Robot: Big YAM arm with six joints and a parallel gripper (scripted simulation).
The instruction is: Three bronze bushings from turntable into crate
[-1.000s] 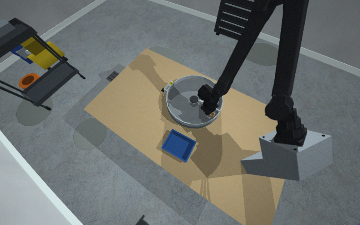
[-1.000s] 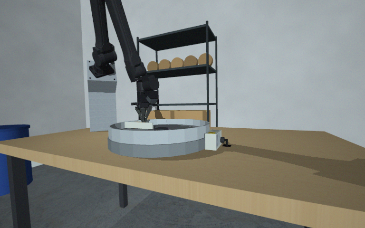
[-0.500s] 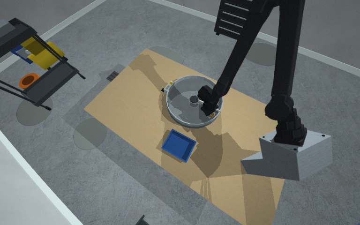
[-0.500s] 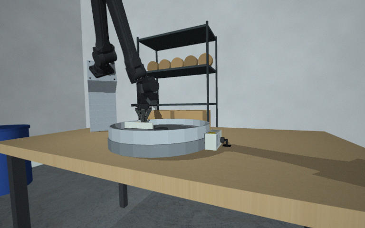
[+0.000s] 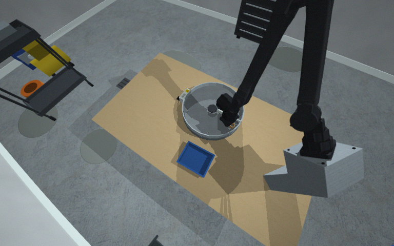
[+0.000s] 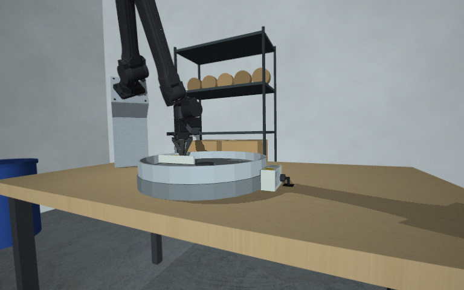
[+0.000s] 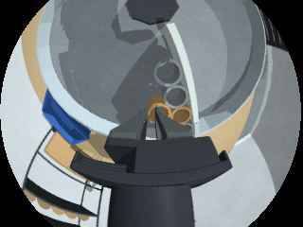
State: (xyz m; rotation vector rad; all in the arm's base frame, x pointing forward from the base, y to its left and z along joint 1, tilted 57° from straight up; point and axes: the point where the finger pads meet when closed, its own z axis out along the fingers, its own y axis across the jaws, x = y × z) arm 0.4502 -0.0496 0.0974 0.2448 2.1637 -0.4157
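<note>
Now: hand 280 mm to the right of the blue crate, 90 mm short of it and 50 mm above it. Also, from my hand: grey turntable: 130 mm ahead, 70 mm to the right, 30 mm below.
</note>
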